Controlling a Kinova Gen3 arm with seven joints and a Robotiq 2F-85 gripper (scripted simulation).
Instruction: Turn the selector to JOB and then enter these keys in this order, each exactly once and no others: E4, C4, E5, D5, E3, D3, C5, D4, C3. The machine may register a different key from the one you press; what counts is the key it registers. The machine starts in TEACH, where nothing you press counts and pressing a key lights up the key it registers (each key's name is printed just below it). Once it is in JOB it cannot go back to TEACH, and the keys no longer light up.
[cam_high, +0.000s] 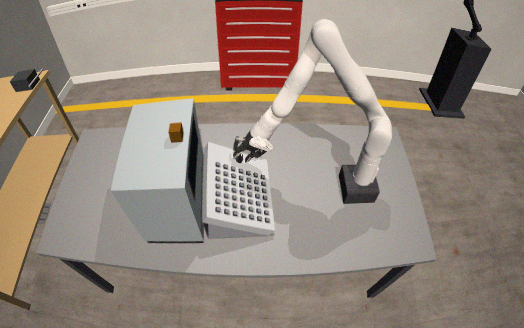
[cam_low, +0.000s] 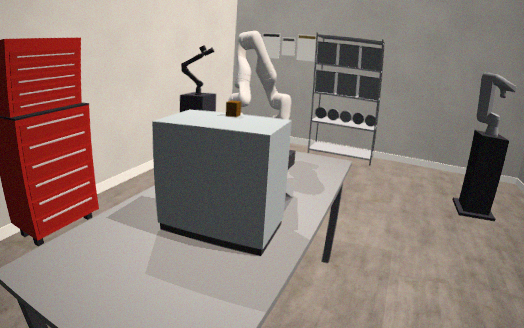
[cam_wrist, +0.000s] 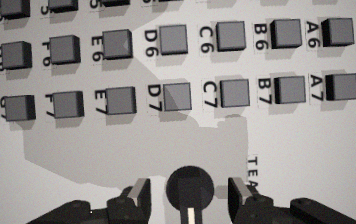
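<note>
Right now my hand is 1 cm short of the black selector knob and 1 cm above it. Also, from my hand: key C4: 16 cm to the left, 3 cm ahead; keypad: 11 cm to the left, 6 cm below, 3 cm ahead; key D4: 16 cm to the left, 2 cm below.
</note>
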